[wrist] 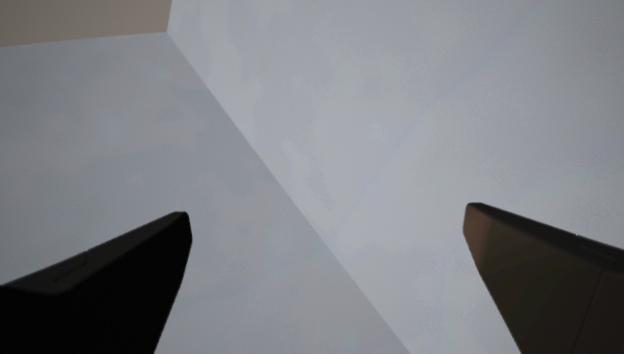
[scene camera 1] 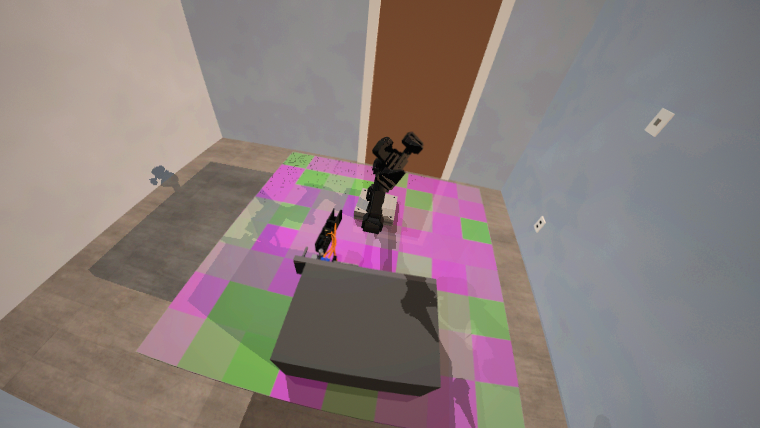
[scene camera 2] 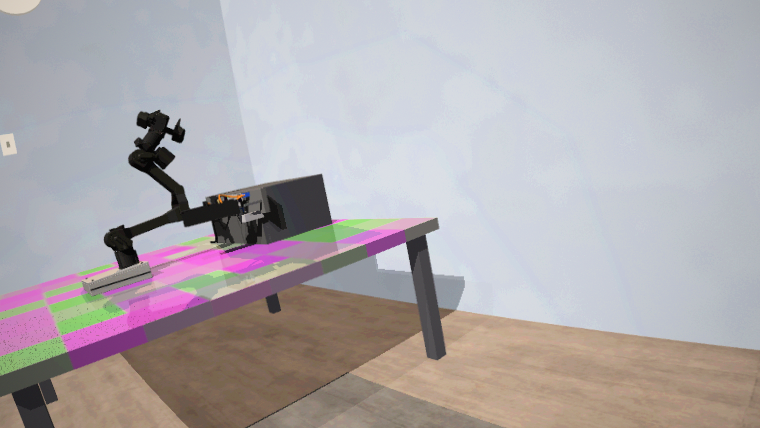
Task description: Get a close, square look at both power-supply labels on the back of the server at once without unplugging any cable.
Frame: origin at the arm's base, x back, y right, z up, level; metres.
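Seen in the pictures: gripper, fingertip midpoint: [wrist: 328, 222] [scene camera 1: 413, 159] [scene camera 2: 170, 114]; arm's base, origin of the base link: [scene camera 2: 129, 265].
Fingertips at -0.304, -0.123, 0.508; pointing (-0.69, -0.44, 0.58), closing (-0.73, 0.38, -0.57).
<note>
Offsets run from my fingertips to a thing's middle, as dx, dy, dz. "*": to the spot under its first point.
The dark grey server [scene camera 1: 361, 324] [scene camera 2: 300, 207] lies on the table, its back facing the arm's base. A black jointed cable-management arm [scene camera 1: 324, 236] [scene camera 2: 204, 212] sticks out from one side of its back. Orange cables @[* -0.038, +0.222, -0.395] [scene camera 1: 333, 241] [scene camera 2: 229, 197] run along it to a blue part @[* -0.152, +0.212, -0.356] [scene camera 1: 325, 259] [scene camera 2: 245, 195] at the server. My gripper [scene camera 1: 397, 146] [scene camera 2: 161, 123] [wrist: 328, 222] is open and empty, raised high above the table on the base side, apart from the server and cables. The wrist view faces walls and ceiling. The power-supply labels cannot be made out in any view.
The arm's pale base plate [scene camera 1: 389, 208] [scene camera 2: 119, 280] sits on the pink-and-green checkered table [scene camera 1: 478, 255] [scene camera 2: 297, 279]. The black cable-management arm extends into the space between base and server. A brown door [scene camera 1: 425, 79] and blue-grey walls stand around the table.
</note>
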